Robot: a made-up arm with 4 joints. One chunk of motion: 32 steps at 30 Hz.
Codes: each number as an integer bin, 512 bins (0 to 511) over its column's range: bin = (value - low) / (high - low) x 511, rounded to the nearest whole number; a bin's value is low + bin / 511 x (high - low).
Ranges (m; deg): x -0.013..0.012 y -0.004..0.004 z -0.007..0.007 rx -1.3..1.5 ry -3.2..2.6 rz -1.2..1
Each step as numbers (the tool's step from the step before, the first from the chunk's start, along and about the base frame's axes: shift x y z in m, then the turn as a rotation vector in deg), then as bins.
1 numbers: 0.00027 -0.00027 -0.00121 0.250 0.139 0.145
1 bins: 271 238 211 283 294 312
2 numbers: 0.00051 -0.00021 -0.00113 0.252 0.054 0.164
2 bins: 276 242 214 283 287 317
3 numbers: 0.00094 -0.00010 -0.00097 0.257 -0.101 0.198
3 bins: 285 249 220 284 273 325
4 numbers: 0.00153 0.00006 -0.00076 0.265 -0.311 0.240
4 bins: 297 259 228 286 255 334
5 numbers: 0.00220 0.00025 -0.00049 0.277 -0.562 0.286
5 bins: 311 271 238 288 232 345
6 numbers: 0.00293 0.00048 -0.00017 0.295 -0.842 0.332
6 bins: 326 286 249 291 208 356
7 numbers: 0.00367 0.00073 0.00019 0.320 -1.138 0.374
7 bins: 341 302 262 296 182 366
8 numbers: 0.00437 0.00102 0.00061 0.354 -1.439 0.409
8 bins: 355 321 278 302 155 374
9 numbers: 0.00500 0.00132 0.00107 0.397 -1.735 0.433
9 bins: 368 340 295 310 129 379
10 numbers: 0.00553 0.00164 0.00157 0.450 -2.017 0.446
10 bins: 379 360 313 319 104 382
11 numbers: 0.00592 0.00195 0.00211 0.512 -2.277 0.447
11 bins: 387 380 333 331 81 383
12 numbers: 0.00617 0.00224 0.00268 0.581 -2.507 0.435
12 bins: 392 399 353 343 61 380
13 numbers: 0.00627 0.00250 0.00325 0.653 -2.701 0.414
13 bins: 394 415 374 356 44 375
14 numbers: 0.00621 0.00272 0.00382 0.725 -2.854 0.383
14 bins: 393 429 395 370 30 368
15 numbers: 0.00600 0.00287 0.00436 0.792 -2.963 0.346
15 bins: 388 439 415 382 21 359
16 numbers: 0.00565 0.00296 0.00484 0.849 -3.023 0.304
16 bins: 381 445 432 392 16 349
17 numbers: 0.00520 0.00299 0.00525 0.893 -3.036 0.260
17 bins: 372 446 447 400 14 339
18 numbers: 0.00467 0.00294 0.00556 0.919 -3.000 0.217
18 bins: 361 443 458 405 18 329
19 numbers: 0.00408 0.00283 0.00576 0.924 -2.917 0.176
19 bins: 349 436 466 406 25 320
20 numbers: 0.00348 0.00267 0.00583 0.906 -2.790 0.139
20 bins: 337 426 468 403 36 311
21 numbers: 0.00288 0.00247 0.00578 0.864 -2.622 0.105
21 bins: 325 413 466 395 51 303
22 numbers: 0.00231 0.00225 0.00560 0.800 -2.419 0.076
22 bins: 313 399 460 383 69 296
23 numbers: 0.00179 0.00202 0.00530 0.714 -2.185 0.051
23 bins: 302 385 449 368 89 291
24 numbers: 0.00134 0.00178 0.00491 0.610 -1.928 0.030
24 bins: 293 369 435 349 112 286
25 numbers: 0.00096 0.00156 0.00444 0.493 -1.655 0.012
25 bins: 285 355 418 327 136 282
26 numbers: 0.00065 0.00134 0.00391 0.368 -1.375 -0.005
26 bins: 279 341 398 304 161 278
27 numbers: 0.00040 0.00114 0.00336 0.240 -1.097 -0.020
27 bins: 274 328 378 281 185 274
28 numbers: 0.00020 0.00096 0.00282 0.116 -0.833 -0.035
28 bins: 270 317 358 258 209 271
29 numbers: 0.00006 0.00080 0.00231 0.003 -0.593 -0.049
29 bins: 267 307 340 238 230 267
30 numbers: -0.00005 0.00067 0.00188 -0.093 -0.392 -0.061
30 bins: 265 298 324 220 247 265
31 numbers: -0.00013 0.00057 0.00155 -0.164 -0.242 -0.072
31 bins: 263 292 312 207 261 262
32 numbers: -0.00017 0.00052 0.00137 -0.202 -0.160 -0.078
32 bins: 262 289 306 200 268 261
